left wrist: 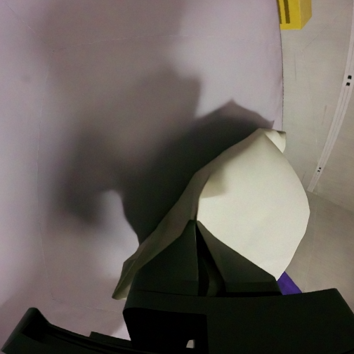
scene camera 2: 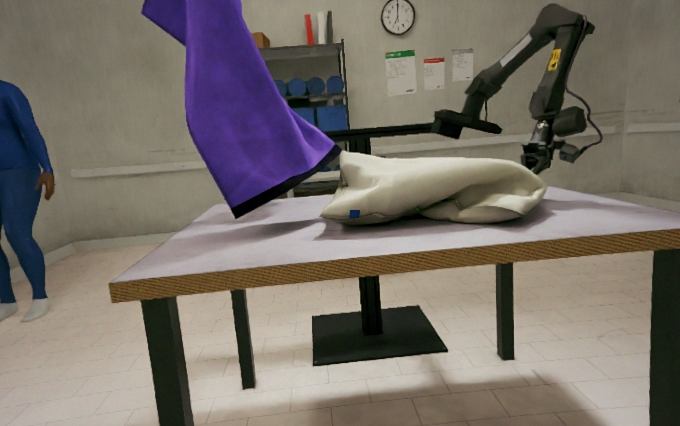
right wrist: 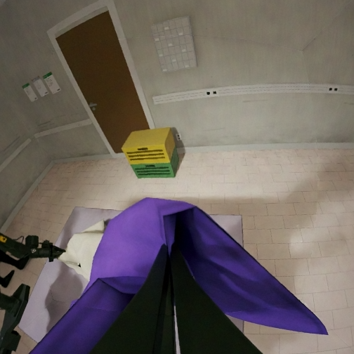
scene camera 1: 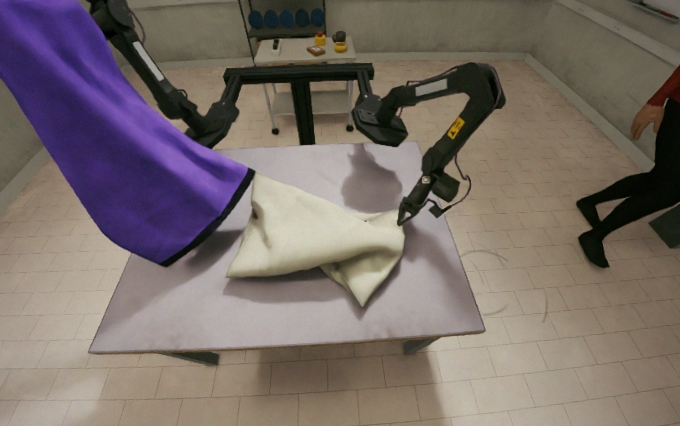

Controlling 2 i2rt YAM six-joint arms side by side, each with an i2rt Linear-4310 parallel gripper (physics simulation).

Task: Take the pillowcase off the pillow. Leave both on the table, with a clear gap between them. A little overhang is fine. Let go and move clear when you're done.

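The cream pillow [scene camera 1: 311,230] [scene camera 2: 396,175] [left wrist: 255,205] [right wrist: 84,251] lies folded and twisted on the table [scene camera 1: 281,326] [scene camera 2: 200,260]. The purple pillowcase [scene camera 1: 125,145] [scene camera 2: 225,90] [left wrist: 288,284] [right wrist: 130,240] hangs in the air at picture left, its black hem meeting the pillow's upper left corner. Whether that corner is inside the hem or behind it, I cannot tell. My left gripper [scene camera 1: 400,221] [scene camera 2: 536,170] [left wrist: 192,226] [right wrist: 65,250] is shut on the pillow's edge at picture right. My right gripper [right wrist: 170,249] is shut on the pillowcase, high above the table.
A black frame [scene camera 1: 301,75] bearing both arms stands behind the table, with a white cart [scene camera 1: 265,57] farther back. A person in red and black [scene camera 1: 637,195] is at the far right of scene camera 1. A person in blue [scene camera 2: 20,185] stands at the left of scene camera 2.
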